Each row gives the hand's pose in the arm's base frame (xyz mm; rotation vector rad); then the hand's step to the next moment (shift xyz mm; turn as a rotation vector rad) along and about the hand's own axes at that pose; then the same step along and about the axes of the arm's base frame.
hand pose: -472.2 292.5 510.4 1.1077 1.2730 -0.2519
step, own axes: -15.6 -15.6 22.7 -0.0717 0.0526 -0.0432
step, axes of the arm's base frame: -1.9 -31.5 2.6 -0.0152 0.0304 0.0928
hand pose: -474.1 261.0 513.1 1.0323 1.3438 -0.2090
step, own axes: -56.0 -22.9 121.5 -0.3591 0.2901 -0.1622
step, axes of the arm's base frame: 53.7 -122.6 22.7 -0.0211 0.1290 0.4715
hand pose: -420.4 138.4 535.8 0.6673 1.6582 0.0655
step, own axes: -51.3 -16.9 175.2 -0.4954 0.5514 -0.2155
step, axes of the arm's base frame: 157.4 -94.0 1.2 0.0368 0.3007 0.7100
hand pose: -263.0 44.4 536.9 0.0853 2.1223 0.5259
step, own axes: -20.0 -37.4 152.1 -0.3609 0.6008 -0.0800
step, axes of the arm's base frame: 139.2 12.1 -73.6 0.0617 0.4254 0.5593
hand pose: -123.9 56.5 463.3 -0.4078 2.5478 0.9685
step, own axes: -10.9 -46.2 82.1 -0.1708 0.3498 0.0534
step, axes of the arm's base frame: 48.2 24.1 -78.0 0.0259 0.3107 0.2392
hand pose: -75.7 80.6 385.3 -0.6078 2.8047 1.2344
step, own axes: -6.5 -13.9 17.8 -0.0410 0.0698 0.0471
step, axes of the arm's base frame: 8.5 6.4 -21.0 0.0065 0.0903 0.0238
